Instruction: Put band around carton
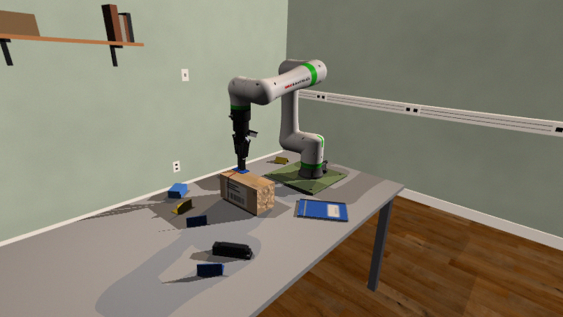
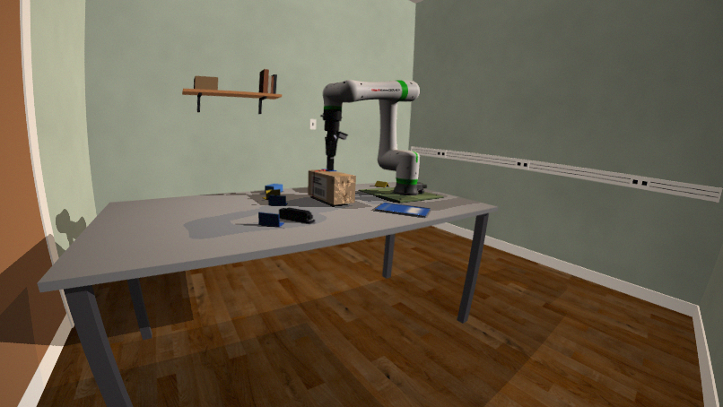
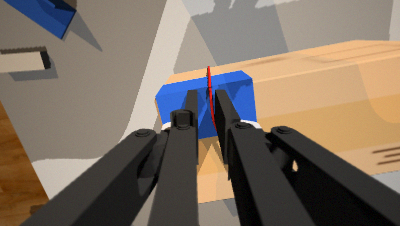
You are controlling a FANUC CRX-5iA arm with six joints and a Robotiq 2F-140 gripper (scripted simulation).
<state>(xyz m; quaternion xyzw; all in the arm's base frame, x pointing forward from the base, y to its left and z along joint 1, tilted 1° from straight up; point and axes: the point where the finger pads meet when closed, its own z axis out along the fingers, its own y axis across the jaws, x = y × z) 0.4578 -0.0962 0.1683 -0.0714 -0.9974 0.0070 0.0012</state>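
Now: the brown carton 10 cm below my hand, 9 cm to the left of it and 4 cm ahead of it.
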